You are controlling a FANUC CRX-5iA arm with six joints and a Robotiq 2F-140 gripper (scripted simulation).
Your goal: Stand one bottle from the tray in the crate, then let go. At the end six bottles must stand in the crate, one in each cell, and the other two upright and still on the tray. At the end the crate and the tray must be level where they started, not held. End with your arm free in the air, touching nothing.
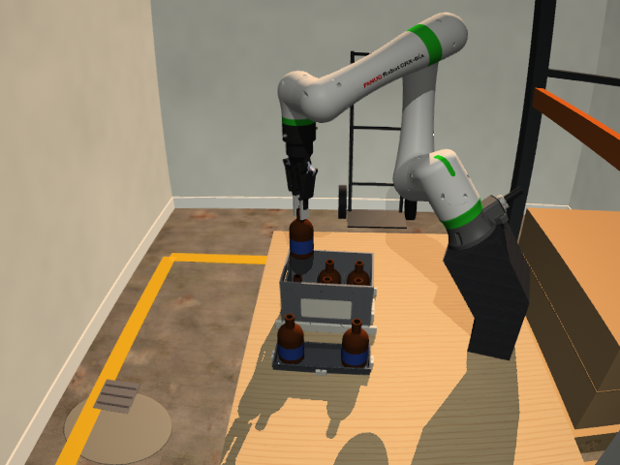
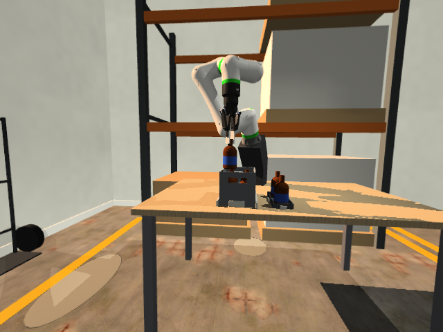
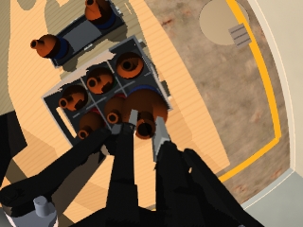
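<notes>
The glass bottle lies 90 mm below my hand. Round my hand: tray (340 mm below, 280 mm to the left, 30 mm behind); grey crate (270 mm below, 80 mm behind, 60 mm to the left).
</notes>
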